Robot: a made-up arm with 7 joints.
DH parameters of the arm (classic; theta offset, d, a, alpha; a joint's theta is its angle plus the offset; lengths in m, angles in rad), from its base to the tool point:
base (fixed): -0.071 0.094 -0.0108 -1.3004
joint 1: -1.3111 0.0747 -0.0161 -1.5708
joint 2: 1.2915 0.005 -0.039 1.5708
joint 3: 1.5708 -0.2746 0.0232 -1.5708
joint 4: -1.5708 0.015 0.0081 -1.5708
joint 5: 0 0.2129 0.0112 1.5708
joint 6: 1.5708 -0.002 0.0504 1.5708
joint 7: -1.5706 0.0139 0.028 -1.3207
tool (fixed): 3.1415 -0.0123 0 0
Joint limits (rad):
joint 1: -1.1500..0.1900
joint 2: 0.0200..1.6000
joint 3: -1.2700..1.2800
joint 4: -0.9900..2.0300
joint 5: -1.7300..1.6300
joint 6: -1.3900..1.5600
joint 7: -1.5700..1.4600
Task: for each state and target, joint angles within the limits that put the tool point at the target. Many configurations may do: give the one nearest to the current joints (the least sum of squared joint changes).
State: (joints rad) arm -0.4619 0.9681 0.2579 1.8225 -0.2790 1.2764 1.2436
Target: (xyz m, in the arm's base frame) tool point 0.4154 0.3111 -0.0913
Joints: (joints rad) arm -1.1500 0.6566 0.2735 1.3865 -0.4408 1.4576 1.1571
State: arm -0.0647 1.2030 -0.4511 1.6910 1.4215 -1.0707 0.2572
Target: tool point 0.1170 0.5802 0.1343
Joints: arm -0.6220 1.6000 -0.1276 1.3989 1.6300 -0.6778 0.2366
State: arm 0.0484 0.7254 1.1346 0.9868 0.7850 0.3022 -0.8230
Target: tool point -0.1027 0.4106 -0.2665
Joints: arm 0.1900 0.3371 1.0887 0.9321 0.7849 0.2797 -0.8565
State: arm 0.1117 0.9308 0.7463 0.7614 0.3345 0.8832 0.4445
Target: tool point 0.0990 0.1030 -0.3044
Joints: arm 0.1900 0.0769 -0.1363 0.1213 0.1826 0.8726 0.2979
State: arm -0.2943 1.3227 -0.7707 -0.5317 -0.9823 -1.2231 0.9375
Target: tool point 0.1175 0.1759 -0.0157
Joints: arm 0.0141 1.5007 -0.9556 -0.4987 -0.9152 -1.3702 0.8734
